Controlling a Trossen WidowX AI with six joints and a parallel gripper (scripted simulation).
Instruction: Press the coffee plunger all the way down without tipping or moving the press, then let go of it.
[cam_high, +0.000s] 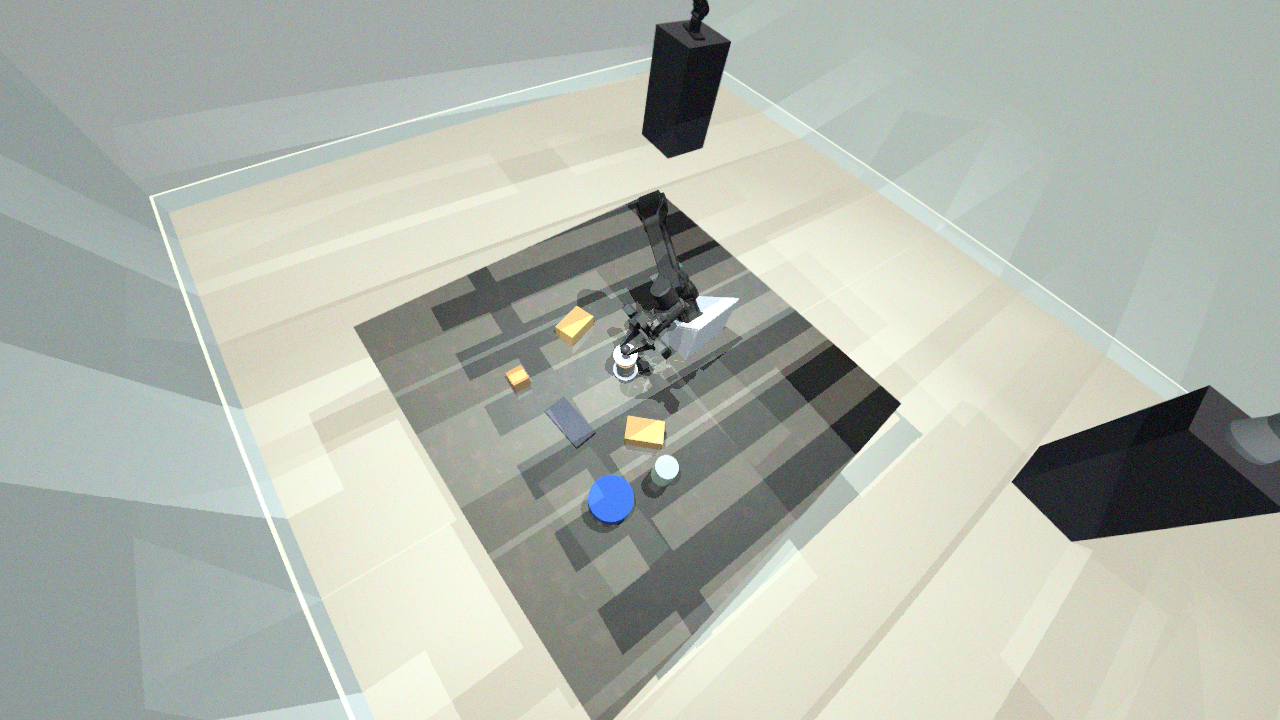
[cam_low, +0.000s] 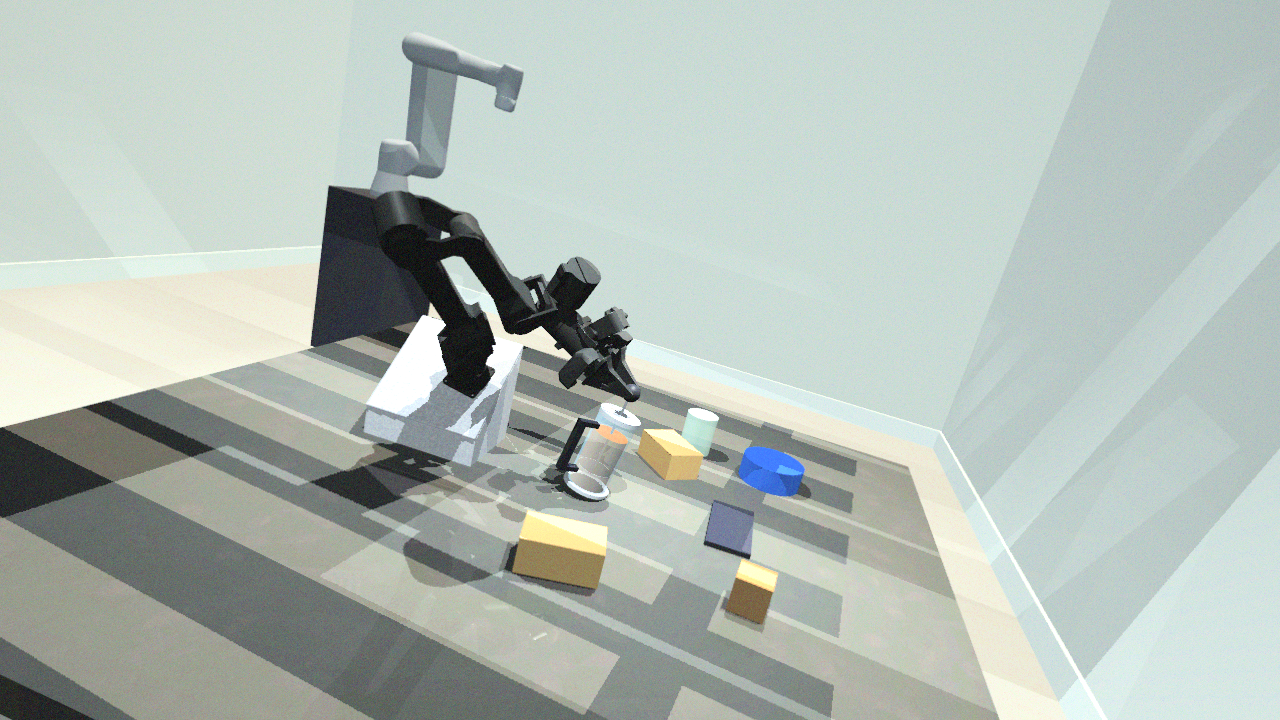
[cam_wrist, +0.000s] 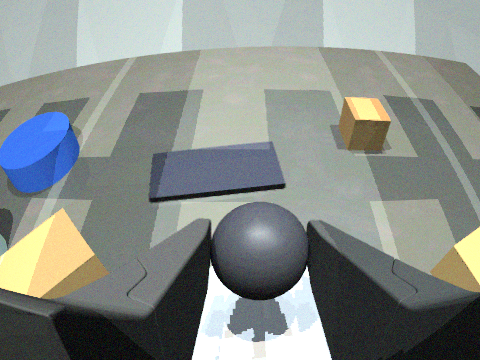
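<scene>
The glass coffee press lies 8 cm below my gripper tip, 3 cm behind it and 2 cm to the right of it. From my gripper tip the other things lie so: pale green cylinder 32 cm to the left, 14 cm below, 6 cm ahead; then dark flat slab 20 cm ahead, 18 cm below, 4 cm to the left; then orange cube 27 cm ahead, 15 cm to the right, 15 cm below.
</scene>
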